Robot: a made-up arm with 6 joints.
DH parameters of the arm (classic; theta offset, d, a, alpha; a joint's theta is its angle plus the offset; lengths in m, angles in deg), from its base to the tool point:
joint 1: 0 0.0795 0 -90
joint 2: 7.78 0 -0.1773 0
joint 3: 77.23 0 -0.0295 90
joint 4: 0 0.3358 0 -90
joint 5: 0 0 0.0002 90
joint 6: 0 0.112 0 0
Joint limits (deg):
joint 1: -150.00..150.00
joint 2: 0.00..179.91
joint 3: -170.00..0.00
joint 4: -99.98..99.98
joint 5: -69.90..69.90
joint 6: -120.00..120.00
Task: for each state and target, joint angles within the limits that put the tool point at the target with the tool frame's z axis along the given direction. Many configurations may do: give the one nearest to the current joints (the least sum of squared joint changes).
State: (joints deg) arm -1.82 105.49 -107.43 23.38 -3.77 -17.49
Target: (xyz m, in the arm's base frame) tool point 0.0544 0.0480 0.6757 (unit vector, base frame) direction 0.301 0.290 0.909
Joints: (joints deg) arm 36.66 63.38 -129.12 30.07 6.06 -17.49
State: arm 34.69 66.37 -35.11 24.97 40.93 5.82
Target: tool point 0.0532 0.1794 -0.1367 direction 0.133 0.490 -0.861
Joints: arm 72.91 70.58 -0.11 -9.16 -6.07 5.82
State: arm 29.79 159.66 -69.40 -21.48 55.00 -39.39
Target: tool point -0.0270 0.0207 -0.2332 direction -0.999 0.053 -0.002
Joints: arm 9.86 168.35 -52.72 13.76 69.79 -39.39
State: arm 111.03 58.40 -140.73 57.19 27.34 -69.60
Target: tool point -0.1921 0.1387 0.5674 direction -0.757 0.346 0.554
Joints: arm 136.97 60.31 -101.16 55.60 18.63 -69.60
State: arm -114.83 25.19 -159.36 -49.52 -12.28 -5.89
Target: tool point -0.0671 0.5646 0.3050 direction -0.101 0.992 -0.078
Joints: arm -82.99 24.33 -169.82 -2.14 -34.01 -5.89
